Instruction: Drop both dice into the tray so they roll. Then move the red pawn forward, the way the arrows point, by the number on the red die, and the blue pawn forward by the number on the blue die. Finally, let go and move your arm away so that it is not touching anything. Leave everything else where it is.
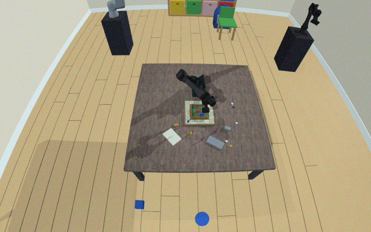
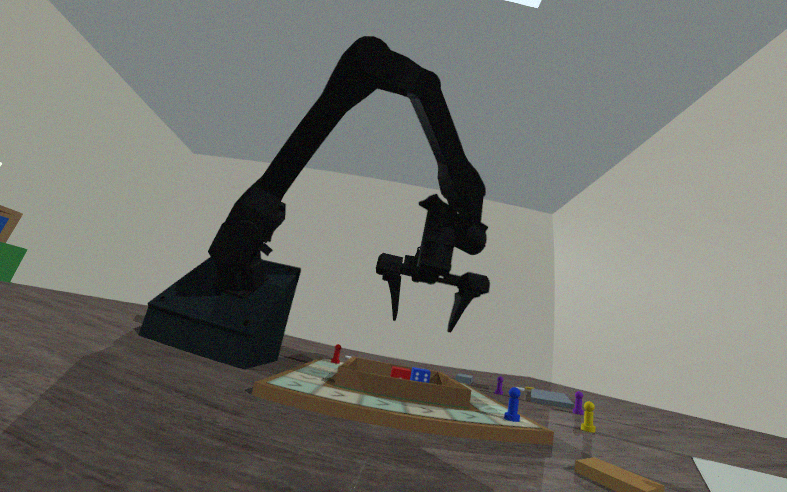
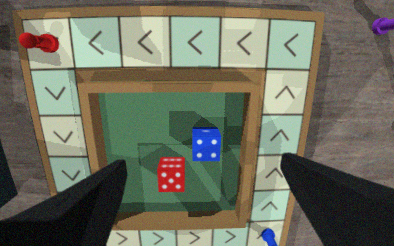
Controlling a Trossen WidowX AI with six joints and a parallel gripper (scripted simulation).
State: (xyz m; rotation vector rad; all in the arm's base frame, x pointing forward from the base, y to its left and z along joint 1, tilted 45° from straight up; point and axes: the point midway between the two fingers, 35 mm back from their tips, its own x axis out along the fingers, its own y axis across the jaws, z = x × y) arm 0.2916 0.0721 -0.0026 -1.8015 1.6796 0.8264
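Right now the red pawn is 140 mm behind my gripper tip, 80 mm below it and 70 mm to the left of it. Also, from my gripper tip: yellow pawn (210 mm ahead, 110 mm to the right, 90 mm below); then blue pawn (140 mm to the right, 100 mm ahead, 80 mm below); then wooden block (250 mm to the right, 130 mm ahead, 100 mm below).
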